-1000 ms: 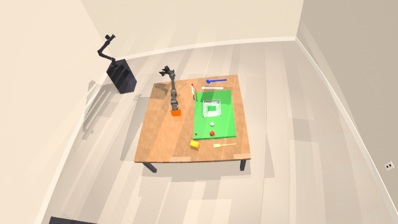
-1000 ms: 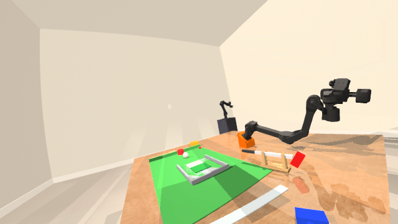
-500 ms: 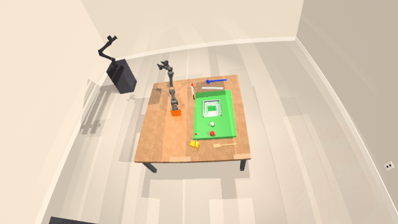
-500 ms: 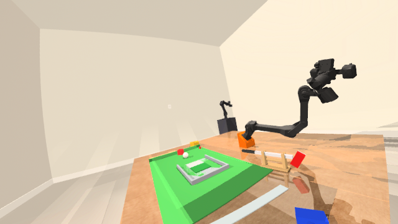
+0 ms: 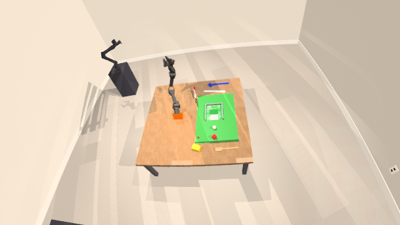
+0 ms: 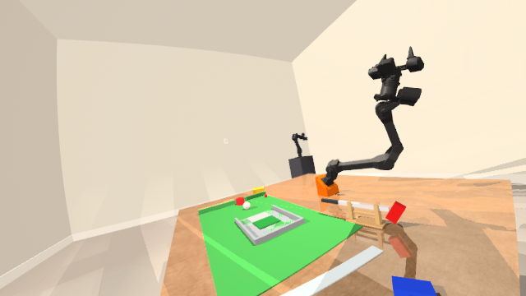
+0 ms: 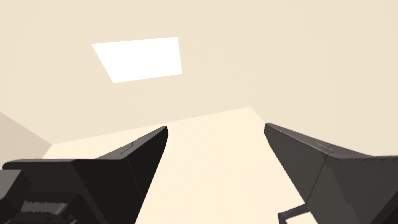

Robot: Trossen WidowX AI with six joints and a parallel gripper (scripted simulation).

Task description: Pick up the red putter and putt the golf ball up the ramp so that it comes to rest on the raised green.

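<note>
Now: gripper tip 780 mm to the left of the small red piece, 610 mm above it and 300 mm short of it. From my gripper tip the other things lie so: red putter: 570 mm below, 270 mm ahead, 140 mm to the right; then white bar: 620 mm below, 540 mm ahead, 70 mm to the right; then wooden rack: 590 mm below, 270 mm ahead, 130 mm to the right.
</note>
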